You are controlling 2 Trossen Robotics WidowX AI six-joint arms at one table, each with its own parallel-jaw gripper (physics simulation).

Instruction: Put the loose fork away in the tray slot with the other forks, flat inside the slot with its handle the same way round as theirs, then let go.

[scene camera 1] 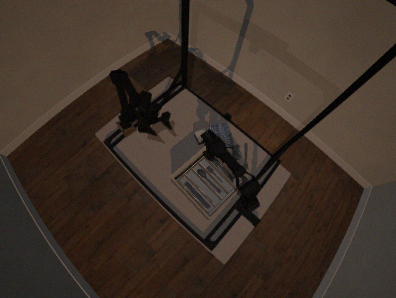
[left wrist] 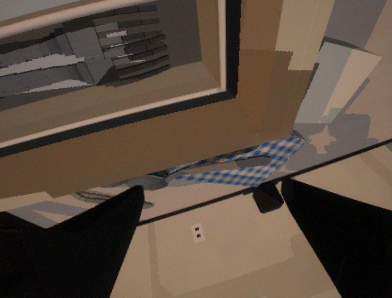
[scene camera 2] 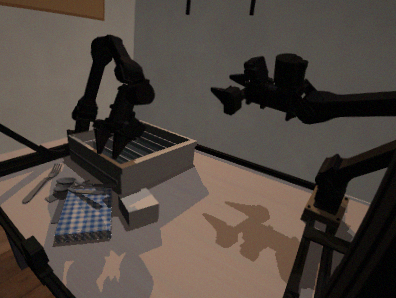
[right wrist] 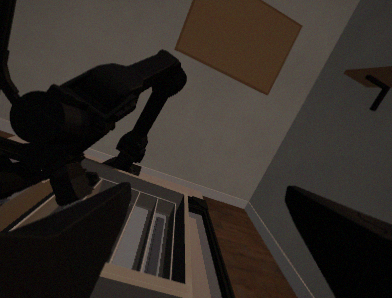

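The loose fork (scene camera 2: 44,183) lies on the table at the left of scene camera 2, tines toward the back and handle toward the front left. The wooden tray (scene camera 2: 157,170) (scene camera 1: 174,179) (left wrist: 150,131) (right wrist: 147,278) stands behind it to the right. Several forks (left wrist: 90,47) lie in one tray slot, tines toward the right of the left wrist view. My left gripper (scene camera 2: 108,156) (left wrist: 212,188) is open and empty, pointing down at the tray's near end, apart from the loose fork. My right gripper (scene camera 2: 221,83) (right wrist: 209,191) (scene camera 1: 169,138) is open and empty, high above the table.
A blue checked napkin (scene camera 2: 82,220) (left wrist: 282,155) (scene camera 1: 220,133) lies in front of the tray, with utensils partly on it. Spoons (scene camera 2: 65,181) lie between it and the loose fork. A small box (scene camera 2: 142,210) (left wrist: 335,85) stands right of the napkin. Dark frame bars edge the table.
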